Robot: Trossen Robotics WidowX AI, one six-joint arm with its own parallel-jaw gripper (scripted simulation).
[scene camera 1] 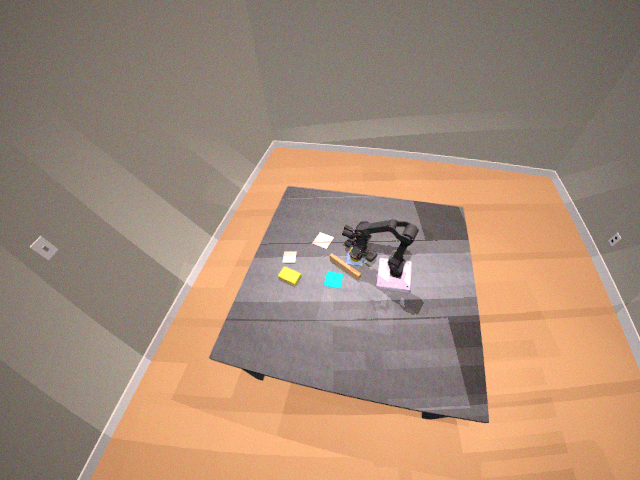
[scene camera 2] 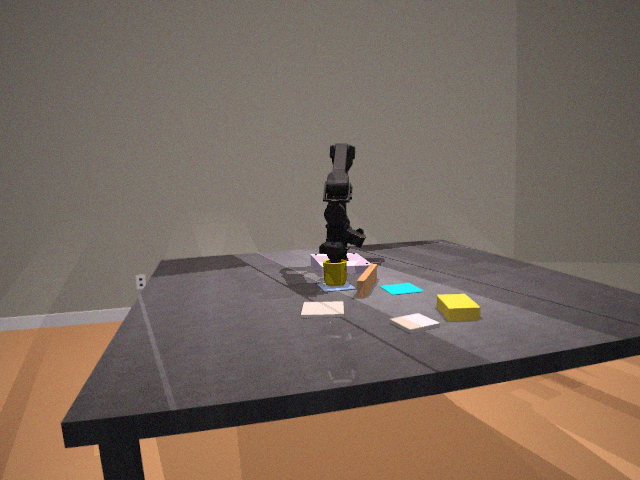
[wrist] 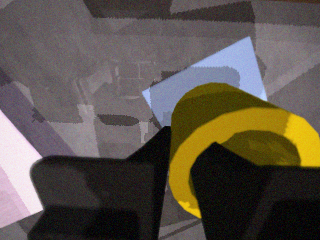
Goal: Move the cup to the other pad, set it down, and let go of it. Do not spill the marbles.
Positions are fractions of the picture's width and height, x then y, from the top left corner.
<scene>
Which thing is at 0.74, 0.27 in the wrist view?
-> A pale blue pad.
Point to a yellow cup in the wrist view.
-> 0.79, 0.54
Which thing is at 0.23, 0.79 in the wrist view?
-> My gripper.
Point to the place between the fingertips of my gripper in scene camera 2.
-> At 0.53, 0.57
</scene>
